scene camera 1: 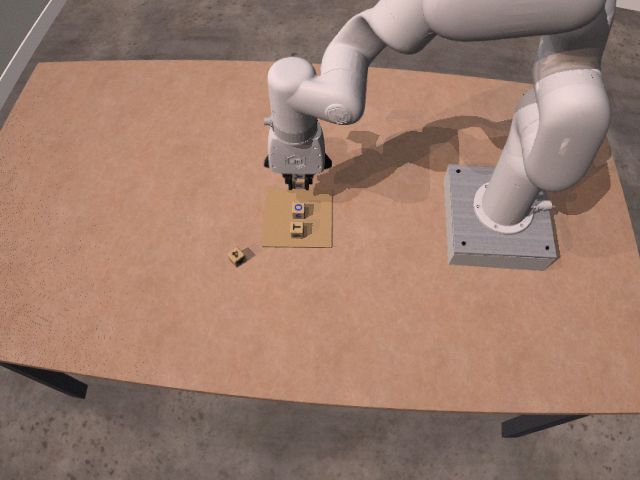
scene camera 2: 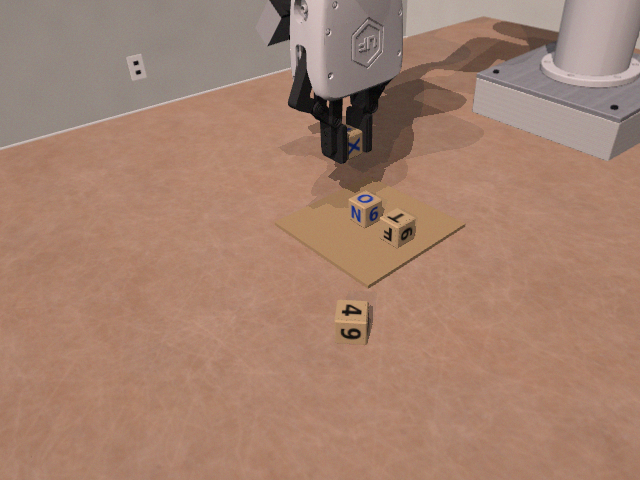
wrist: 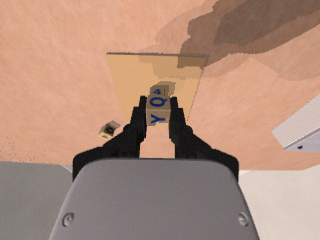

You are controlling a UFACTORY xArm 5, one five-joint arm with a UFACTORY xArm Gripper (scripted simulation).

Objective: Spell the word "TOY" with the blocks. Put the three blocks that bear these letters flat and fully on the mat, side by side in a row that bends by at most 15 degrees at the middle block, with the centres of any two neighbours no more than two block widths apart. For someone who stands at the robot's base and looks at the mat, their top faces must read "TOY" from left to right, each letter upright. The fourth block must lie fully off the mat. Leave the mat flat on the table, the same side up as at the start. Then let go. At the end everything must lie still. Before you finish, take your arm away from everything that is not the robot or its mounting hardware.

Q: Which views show the tan mat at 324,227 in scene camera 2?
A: Scene camera 1, scene camera 2 and the wrist view: all of them.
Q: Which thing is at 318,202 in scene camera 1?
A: A tan mat.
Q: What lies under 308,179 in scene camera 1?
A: My gripper.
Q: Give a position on a tan mat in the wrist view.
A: At 133,75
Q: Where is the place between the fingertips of my gripper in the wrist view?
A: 158,105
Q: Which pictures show my gripper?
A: Scene camera 1, scene camera 2 and the wrist view: all of them.
